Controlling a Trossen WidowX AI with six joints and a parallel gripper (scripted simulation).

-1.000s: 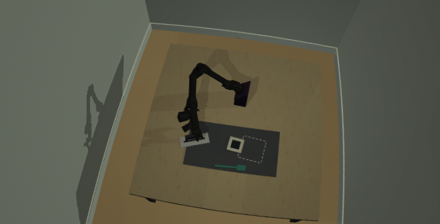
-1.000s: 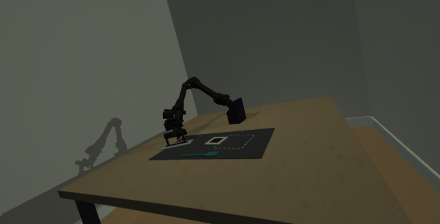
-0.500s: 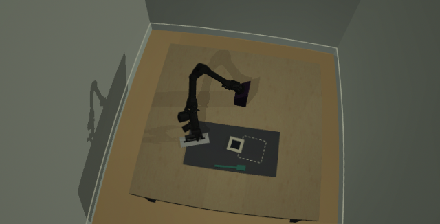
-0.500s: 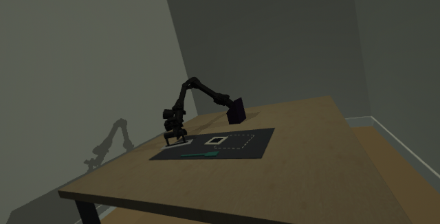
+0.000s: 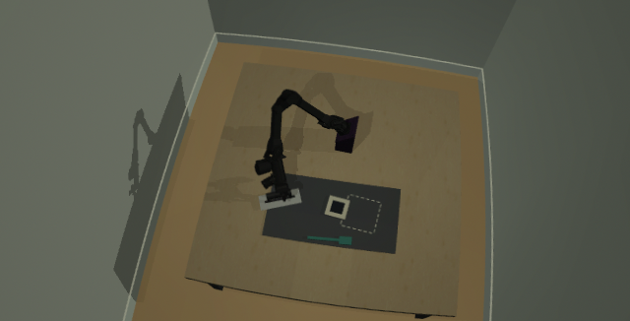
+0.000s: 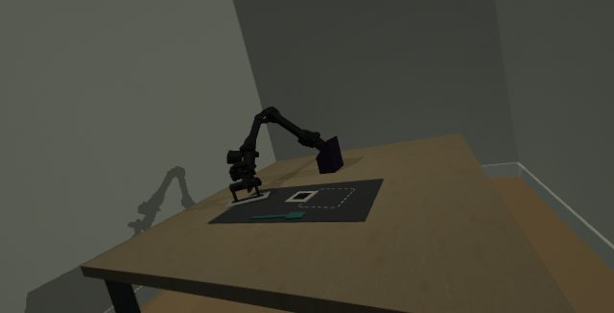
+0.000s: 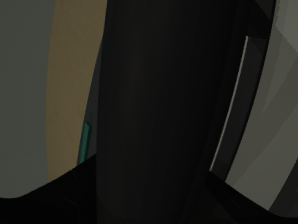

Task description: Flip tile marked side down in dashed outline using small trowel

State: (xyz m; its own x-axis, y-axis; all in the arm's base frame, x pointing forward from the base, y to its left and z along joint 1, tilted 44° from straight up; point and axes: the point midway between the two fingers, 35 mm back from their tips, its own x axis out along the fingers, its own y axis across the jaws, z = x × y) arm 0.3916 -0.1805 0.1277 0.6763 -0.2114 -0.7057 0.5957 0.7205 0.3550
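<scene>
The tile is 4 cm behind my gripper tip, 25 cm to the left of it and 5 cm below it. The rest, counted from my gripper tip: grey flat-bladed trowel: 2 cm behind, 1 cm to the right, 1 cm below; then small green trowel: 12 cm ahead, 27 cm to the left, 5 cm below; then dark mat: 2 cm behind, 24 cm to the left, 8 cm below.
</scene>
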